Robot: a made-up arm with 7 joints. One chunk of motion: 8 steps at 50 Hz.
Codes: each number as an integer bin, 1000 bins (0 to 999) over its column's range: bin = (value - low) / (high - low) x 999, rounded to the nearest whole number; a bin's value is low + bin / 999 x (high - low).
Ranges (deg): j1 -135..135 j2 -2.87..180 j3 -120.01..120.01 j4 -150..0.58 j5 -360.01..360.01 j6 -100.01..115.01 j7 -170.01..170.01
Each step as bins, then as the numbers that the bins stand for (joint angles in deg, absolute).
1 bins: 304 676 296 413 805 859 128
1 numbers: -52.84 120.87 -48.89 -87.75 220.19 84.88 -126.44
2 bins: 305 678 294 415 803 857 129
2 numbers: -52.57 121.24 -49.37 -87.45 218.74 84.45 -126.10
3 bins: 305 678 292 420 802 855 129
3 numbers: -52.57 121.24 -49.85 -86.69 218.02 84.02 -126.10
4 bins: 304 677 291 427 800 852 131
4 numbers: -52.84 121.06 -50.09 -85.64 216.58 83.37 -125.42
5 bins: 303 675 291 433 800 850 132
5 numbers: -53.11 120.69 -50.09 -84.73 216.58 82.94 -125.08
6 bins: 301 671 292 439 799 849 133
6 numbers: -53.65 119.96 -49.85 -83.83 215.86 82.72 -124.74
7 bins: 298 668 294 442 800 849 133
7 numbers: -54.46 119.41 -49.37 -83.38 216.58 82.72 -124.74
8 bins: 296 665 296 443 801 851 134
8 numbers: -55.00 118.86 -48.89 -83.23 217.30 83.16 -124.40
